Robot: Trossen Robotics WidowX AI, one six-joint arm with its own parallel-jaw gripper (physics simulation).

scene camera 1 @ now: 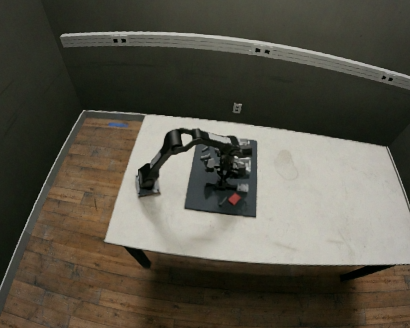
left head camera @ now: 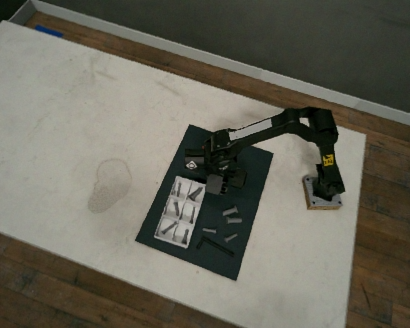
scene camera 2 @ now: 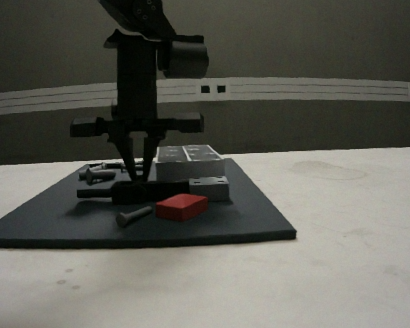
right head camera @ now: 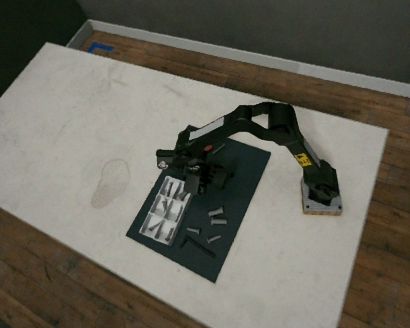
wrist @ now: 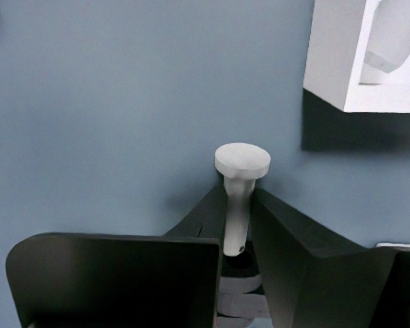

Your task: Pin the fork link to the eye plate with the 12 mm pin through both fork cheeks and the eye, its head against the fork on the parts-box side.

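Pixels of known places: gripper, fingertip midpoint: (scene camera 1: 223,178) (scene camera 2: 140,185) (right head camera: 206,178) (wrist: 236,197); arm's base at its link origin: (scene camera 1: 147,183) (left head camera: 323,190) (right head camera: 321,193).
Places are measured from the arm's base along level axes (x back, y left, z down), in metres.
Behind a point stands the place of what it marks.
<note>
My gripper (wrist: 236,197) @(z 0.010, x -0.359, y 0.103 m) (scene camera 2: 139,180) @(z 0.010, x -0.359, y 0.103 m) is shut on a grey headed pin (wrist: 243,159) @(z 0.004, x -0.358, y 0.123 m), gripped by its shank between the fingertips. In the wrist view the head faces away from the fingers' base, and the tip with a small cross hole is beside a dark round opening; whether it has entered cannot be told. The black fork link (scene camera 2: 150,192) @(z 0.006, x -0.381, y 0.051 m) (scene camera 1: 215,186) lies on the mat under the fingertips, its rod pointing left in scene camera 2. The grey eye plate (scene camera 2: 210,189) @(z 0.003, x -0.458, y 0.041 m) (scene camera 1: 243,188) @(z -0.005, x -0.460, y 0.056 m) is at its other end; its eye is hidden there.
The white parts box (scene camera 2: 175,171) @(z -0.001, x -0.408, y 0.151 m) (wrist: 331,55) @(z -0.002, x -0.377, y 0.160 m) stands behind the fork link in scene camera 2. A red block (scene camera 2: 182,207) @(z 0.004, x -0.426, y -0.029 m) (scene camera 1: 234,199) @(z 0.004, x -0.424, y -0.005 m) and a loose pin (scene camera 2: 132,216) @(z 0.012, x -0.372, y -0.030 m) lie in front. Several pins (left head camera: 229,211) @(z 0.002, x -0.276, y 0.197 m) and a black hex key (left head camera: 217,246) @(z 0.010, x -0.272, y 0.316 m) lie on the dark mat (left head camera: 146,234) @(z 0.019, x -0.496, y 0.368 m).
</note>
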